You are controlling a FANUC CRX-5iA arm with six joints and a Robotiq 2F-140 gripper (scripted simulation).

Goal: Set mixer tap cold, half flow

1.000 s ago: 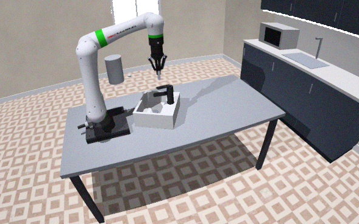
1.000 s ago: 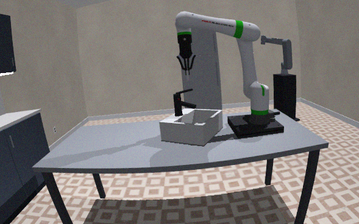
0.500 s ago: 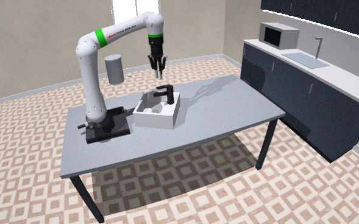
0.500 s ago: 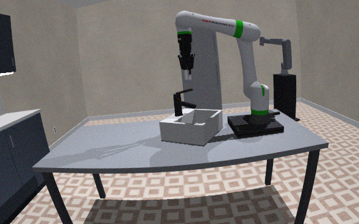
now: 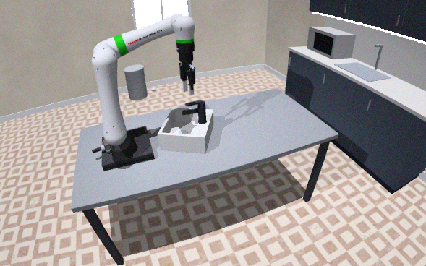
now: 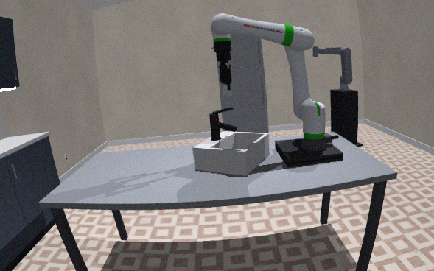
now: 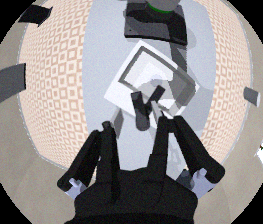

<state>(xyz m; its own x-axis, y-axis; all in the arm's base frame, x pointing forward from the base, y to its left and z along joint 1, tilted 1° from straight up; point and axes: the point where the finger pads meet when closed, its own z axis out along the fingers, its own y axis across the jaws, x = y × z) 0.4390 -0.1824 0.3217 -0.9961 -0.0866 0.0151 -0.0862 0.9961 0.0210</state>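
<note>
The lever is 11 cm below my hand and 3 cm ahead of it. Also, from my hand: white basin 34 cm below, 8 cm to the left, 1 cm behind.
</note>
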